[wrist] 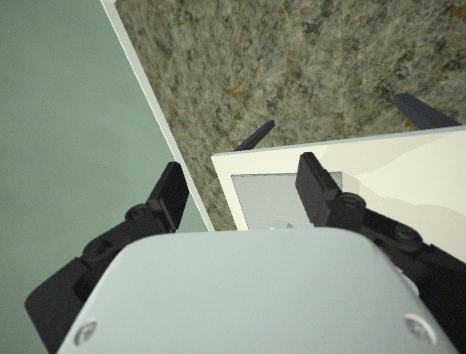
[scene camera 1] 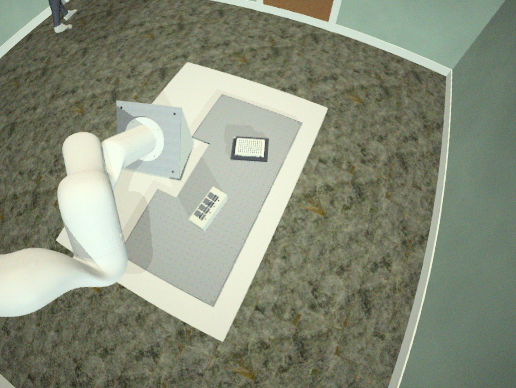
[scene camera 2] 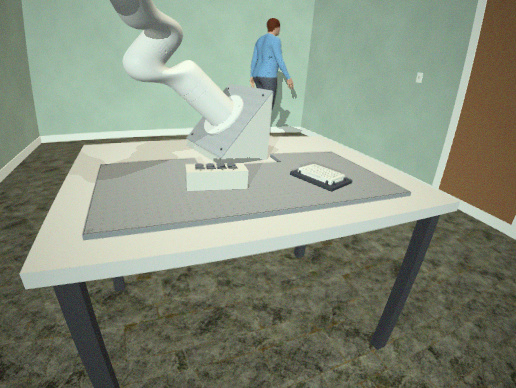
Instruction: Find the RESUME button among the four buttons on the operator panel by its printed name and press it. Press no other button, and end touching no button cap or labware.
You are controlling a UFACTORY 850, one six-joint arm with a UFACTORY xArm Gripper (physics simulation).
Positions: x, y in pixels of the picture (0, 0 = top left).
Labels:
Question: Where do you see an operator panel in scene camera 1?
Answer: At 211, 210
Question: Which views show my gripper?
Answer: The wrist view only.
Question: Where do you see an operator panel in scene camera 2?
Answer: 235, 177

